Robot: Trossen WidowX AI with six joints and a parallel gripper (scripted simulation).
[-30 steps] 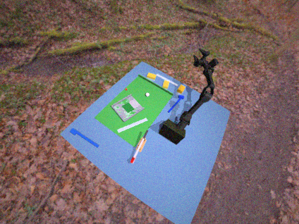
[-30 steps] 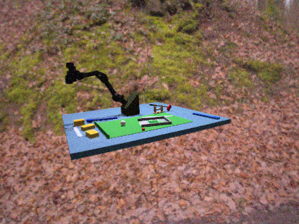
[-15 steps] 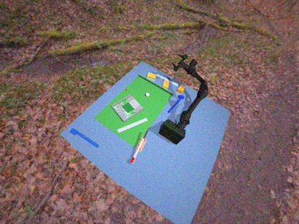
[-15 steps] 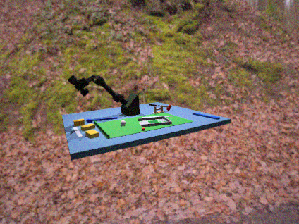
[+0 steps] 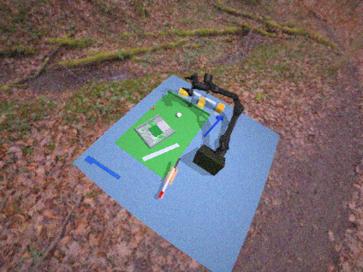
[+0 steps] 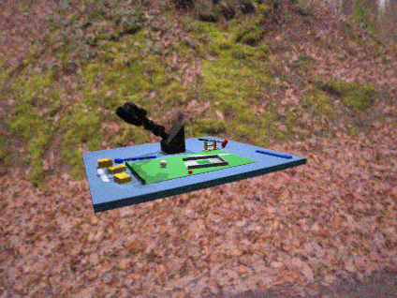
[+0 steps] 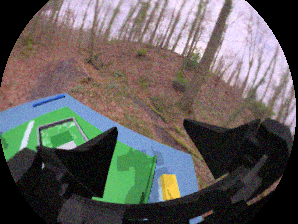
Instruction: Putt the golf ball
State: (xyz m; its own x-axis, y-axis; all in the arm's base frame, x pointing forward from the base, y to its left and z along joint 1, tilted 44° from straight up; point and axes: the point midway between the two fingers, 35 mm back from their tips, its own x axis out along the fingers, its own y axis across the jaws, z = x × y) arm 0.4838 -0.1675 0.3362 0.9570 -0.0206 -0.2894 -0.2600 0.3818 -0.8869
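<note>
The wooden fence lies 610 mm to the left of my gripper tip, 260 mm behind it and 250 mm below it. The rest, counted from my gripper tip: blue putter: 370 mm behind, 270 mm below, 30 mm to the left; then small red marker: 280 mm below, 180 mm ahead, 160 mm to the left; then white golf ball: 260 mm below, 110 mm to the left, 60 mm behind.
</note>
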